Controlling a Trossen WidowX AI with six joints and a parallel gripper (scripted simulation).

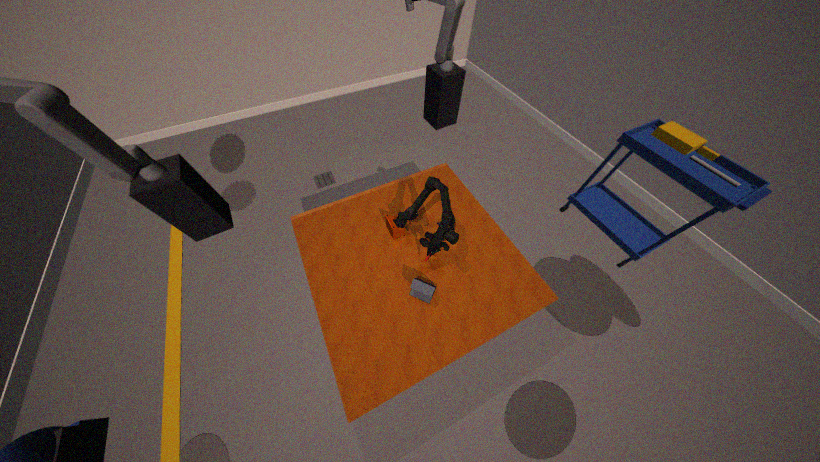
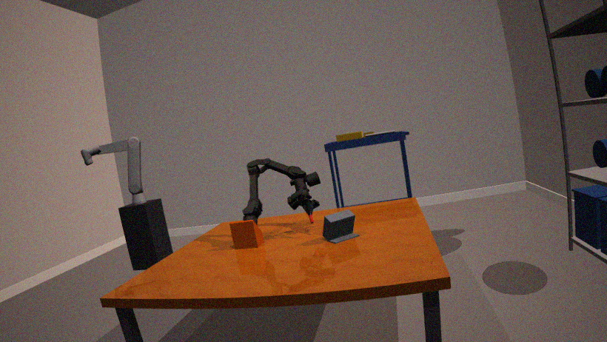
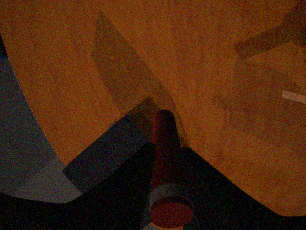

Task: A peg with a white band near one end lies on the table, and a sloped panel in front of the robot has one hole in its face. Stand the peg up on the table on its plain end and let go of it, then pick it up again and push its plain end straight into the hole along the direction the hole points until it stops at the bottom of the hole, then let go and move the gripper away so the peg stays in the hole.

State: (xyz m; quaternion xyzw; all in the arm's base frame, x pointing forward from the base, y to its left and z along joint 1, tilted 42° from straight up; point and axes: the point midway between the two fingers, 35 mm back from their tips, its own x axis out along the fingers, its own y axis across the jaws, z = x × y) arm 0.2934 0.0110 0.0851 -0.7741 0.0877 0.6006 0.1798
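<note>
My gripper tip is now 14 cm short of the grey sloped panel, 12 cm to the left of it and 4 cm above it. From my gripper tip the other things lie so: red peg: 1 cm to the left, 1 cm above.
</note>
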